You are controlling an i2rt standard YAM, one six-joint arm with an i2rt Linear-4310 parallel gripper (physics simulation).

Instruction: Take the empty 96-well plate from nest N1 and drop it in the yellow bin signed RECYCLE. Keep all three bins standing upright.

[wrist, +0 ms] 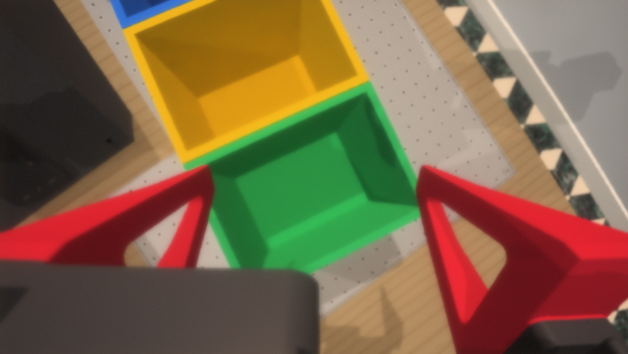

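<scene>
My gripper (314, 177) is open, its two red fingers wide apart with no plate between them. It hangs above the green bin (305, 195), which shows between the fingertips. The yellow bin (255, 95) stands upright beside the green bin, farther up in the view, and its visible inside is empty. A corner of the blue bin (145, 9) shows at the top left, against the yellow bin. The 96-well plate and nest N1 do not show in this view. The sign RECYCLE does not show either.
The bins stand on a pale perforated board (425, 100) on a wooden table (505, 115). A large dark block (55, 100) stands at the left. A grey body (150, 310) hides the lower left. A patterned floor (537, 135) lies past the table edge.
</scene>
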